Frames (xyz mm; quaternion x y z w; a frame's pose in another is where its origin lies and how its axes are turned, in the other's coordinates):
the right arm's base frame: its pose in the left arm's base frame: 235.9 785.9 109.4 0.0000 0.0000 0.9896 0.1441
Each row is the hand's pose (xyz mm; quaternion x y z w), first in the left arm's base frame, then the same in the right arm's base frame.
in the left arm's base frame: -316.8 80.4 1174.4 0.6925 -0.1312 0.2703 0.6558
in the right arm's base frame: 328.6 833.8 1065.0 -0.0300 -0.7042 -0.6100 0.3620
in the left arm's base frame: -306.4 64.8 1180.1 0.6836 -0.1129 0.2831 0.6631
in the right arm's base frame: 314.1 845.8 1070.7 -0.0132 -0.6928 -0.6154 0.3757
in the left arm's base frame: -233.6 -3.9 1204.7 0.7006 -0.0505 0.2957 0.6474
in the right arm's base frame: 224.8 890.9 1095.3 0.0510 -0.7006 -0.5980 0.3859
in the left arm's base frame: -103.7 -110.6 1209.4 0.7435 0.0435 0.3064 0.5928
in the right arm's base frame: 69.8 956.1 1100.0 0.1502 -0.7295 -0.5425 0.3886
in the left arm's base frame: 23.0 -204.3 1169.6 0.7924 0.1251 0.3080 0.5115
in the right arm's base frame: -78.3 1009.8 1060.2 0.2380 -0.7661 -0.4618 0.3785
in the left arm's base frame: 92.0 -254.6 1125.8 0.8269 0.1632 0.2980 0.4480
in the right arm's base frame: -158.8 1038.3 1016.4 0.2807 -0.7948 -0.4004 0.3595
